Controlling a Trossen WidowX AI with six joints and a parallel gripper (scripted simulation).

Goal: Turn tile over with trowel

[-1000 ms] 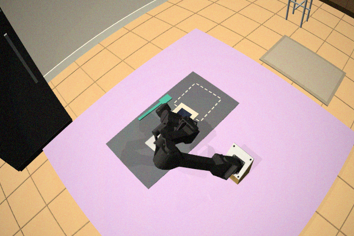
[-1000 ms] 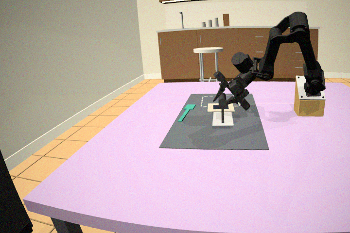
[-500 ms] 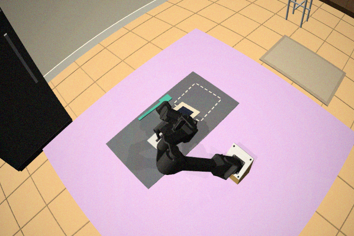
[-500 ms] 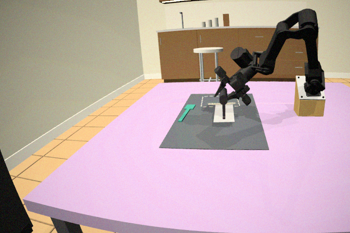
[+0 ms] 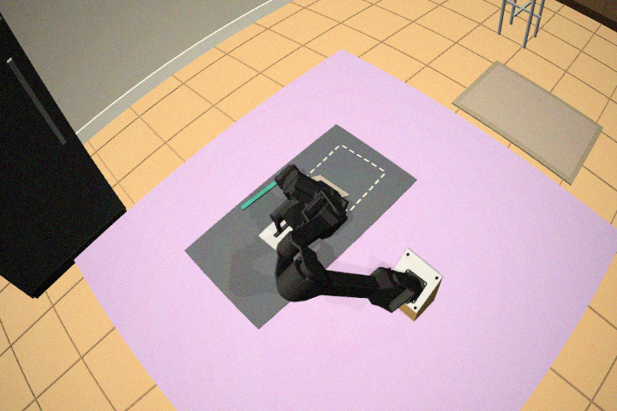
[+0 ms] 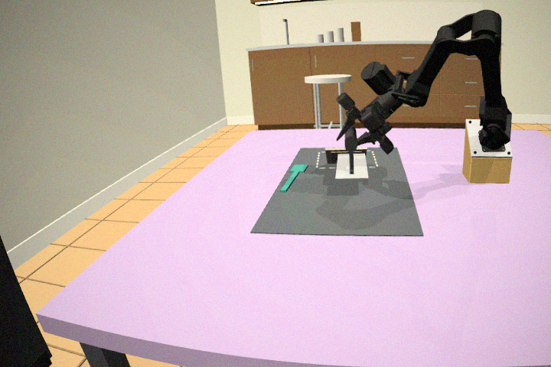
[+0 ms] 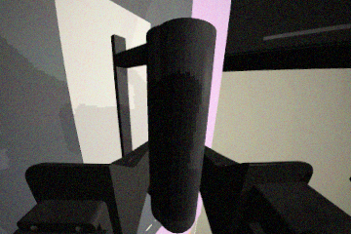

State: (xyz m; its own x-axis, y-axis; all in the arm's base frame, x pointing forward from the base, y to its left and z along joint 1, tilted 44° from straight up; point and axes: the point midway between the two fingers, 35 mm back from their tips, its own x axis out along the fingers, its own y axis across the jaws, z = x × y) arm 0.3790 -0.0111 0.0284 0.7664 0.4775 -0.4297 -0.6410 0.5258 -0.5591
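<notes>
My gripper tip is 1 cm past the tile, 11 cm to the left of it and 6 cm above it. Round my gripper tip: teal trowel 13 cm ahead, 5 cm to the right, 9 cm below; then grey mat 1 cm behind, 2 cm to the right, 12 cm below.
</notes>
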